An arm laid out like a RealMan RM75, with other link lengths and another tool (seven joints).
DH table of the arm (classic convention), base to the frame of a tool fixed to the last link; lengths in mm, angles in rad. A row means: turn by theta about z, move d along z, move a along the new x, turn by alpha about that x. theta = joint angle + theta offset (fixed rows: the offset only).
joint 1: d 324.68  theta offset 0  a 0  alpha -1.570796
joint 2: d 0  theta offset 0  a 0  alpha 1.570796
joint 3: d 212.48  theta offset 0  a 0  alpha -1.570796
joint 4: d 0  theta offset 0  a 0  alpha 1.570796
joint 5: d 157.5  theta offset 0  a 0  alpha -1.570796
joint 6: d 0  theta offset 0  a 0  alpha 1.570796
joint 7: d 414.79  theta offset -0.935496  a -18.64  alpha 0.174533
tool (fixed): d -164.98  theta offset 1.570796  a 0  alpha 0
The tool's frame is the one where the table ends.
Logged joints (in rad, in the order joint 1, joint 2, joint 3, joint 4, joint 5, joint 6, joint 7), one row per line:
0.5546, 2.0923, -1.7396, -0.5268, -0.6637, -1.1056, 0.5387
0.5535, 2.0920, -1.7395, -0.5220, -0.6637, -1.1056, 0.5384
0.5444, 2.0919, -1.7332, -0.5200, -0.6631, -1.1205, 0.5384
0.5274, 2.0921, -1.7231, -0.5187, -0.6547, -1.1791, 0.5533
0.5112, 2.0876, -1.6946, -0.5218, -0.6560, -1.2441, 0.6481
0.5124, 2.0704, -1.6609, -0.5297, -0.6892, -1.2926, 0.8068
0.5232, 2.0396, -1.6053, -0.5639, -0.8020, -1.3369, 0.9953
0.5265, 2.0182, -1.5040, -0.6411, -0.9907, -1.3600, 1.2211
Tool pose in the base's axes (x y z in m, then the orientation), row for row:
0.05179, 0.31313, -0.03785, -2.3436, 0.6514, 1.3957
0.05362, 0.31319, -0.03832, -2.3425, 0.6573, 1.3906
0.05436, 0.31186, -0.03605, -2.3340, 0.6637, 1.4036
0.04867, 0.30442, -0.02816, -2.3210, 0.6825, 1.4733
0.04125, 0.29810, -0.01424, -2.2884, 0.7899, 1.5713
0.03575, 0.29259, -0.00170, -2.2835, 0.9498, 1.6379
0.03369, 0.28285, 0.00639, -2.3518, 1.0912, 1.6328
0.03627, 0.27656, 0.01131, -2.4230, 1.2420, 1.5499
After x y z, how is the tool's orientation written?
As a rotation vector, in radians.
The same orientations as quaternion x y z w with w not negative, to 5 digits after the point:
-0.82383, 0.22898, 0.49062, 0.16779
-0.82391, 0.23119, 0.48911, 0.16881
-0.82072, 0.23338, 0.49356, 0.16837
-0.80964, 0.23808, 0.51393, 0.15390
-0.78644, 0.27146, 0.54000, 0.12739
-0.76685, 0.31896, 0.55004, 0.08751
-0.76700, 0.35587, 0.53251, 0.03882
-0.77337, 0.39642, 0.49470, 0.00430

